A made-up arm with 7 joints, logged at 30 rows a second.
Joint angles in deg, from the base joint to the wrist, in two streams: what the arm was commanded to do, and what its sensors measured. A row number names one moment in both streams.
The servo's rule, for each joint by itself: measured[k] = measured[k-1] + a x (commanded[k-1-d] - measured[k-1]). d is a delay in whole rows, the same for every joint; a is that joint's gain. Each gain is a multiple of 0.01, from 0.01 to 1. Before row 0 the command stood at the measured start. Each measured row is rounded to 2 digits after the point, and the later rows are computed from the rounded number. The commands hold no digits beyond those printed.
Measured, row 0: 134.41, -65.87, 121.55, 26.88, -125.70, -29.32, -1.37
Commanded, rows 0 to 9: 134.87, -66.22, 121.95, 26.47, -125.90, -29.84, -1.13; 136.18, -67.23, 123.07, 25.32, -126.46, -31.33, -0.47; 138.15, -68.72, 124.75, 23.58, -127.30, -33.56, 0.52; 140.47, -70.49, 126.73, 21.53, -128.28, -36.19, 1.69; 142.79, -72.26, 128.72, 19.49, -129.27, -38.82, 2.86; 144.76, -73.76, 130.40, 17.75, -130.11, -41.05, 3.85; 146.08, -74.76, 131.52, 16.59, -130.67, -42.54, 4.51; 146.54, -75.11, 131.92, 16.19, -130.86, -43.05, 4.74; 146.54, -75.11, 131.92, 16.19, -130.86, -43.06, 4.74; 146.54, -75.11, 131.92, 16.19, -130.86, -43.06, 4.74
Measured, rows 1 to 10: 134.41, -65.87, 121.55, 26.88, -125.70, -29.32, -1.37; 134.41, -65.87, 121.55, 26.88, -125.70, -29.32, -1.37; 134.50, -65.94, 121.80, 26.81, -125.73, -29.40, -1.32; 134.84, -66.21, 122.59, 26.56, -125.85, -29.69, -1.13; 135.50, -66.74, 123.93, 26.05, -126.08, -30.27, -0.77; 136.49, -67.53, 125.67, 25.28, -126.43, -31.16, -0.23; 137.75, -68.52, 127.56, 24.30, -126.88, -32.31, 0.45; 139.15, -69.62, 129.32, 23.19, -127.40, -33.62, 1.20; 140.54, -70.70, 130.68, 22.07, -127.92, -34.96, 1.93; 141.74, -71.63, 131.45, 21.07, -128.39, -36.17, 2.55
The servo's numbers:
d 2
a 0.20 0.21 0.62 0.17 0.16 0.15 0.22

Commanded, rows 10 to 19: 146.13, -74.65, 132.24, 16.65, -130.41, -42.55, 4.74; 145.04, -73.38, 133.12, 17.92, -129.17, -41.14, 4.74; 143.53, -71.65, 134.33, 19.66, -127.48, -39.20, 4.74; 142.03, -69.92, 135.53, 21.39, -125.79, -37.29, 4.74; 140.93, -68.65, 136.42, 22.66, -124.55, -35.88, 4.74; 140.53, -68.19, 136.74, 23.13, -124.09, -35.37, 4.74; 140.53, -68.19, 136.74, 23.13, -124.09, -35.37, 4.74; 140.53, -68.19, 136.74, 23.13, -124.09, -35.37, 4.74; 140.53, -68.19, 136.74, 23.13, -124.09, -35.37, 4.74; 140.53, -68.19, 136.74, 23.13, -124.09, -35.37, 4.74
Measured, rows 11 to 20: 142.70, -72.36, 131.74, 20.24, -128.79, -37.20, 3.03; 143.47, -72.94, 131.85, 19.55, -129.12, -38.08, 3.41; 144.00, -73.30, 132.09, 19.06, -129.33, -38.75, 3.70; 144.21, -73.32, 132.73, 18.87, -129.30, -39.11, 3.93; 144.07, -72.97, 133.72, 19.00, -129.01, -39.12, 4.11; 143.66, -72.33, 134.84, 19.41, -128.49, -38.85, 4.25; 143.11, -71.56, 135.82, 19.96, -127.86, -38.40, 4.36; 142.59, -70.85, 136.39, 20.50, -127.26, -37.95, 4.44; 142.18, -70.29, 136.61, 20.95, -126.75, -37.56, 4.51; 141.85, -69.85, 136.69, 21.32, -126.32, -37.23, 4.56
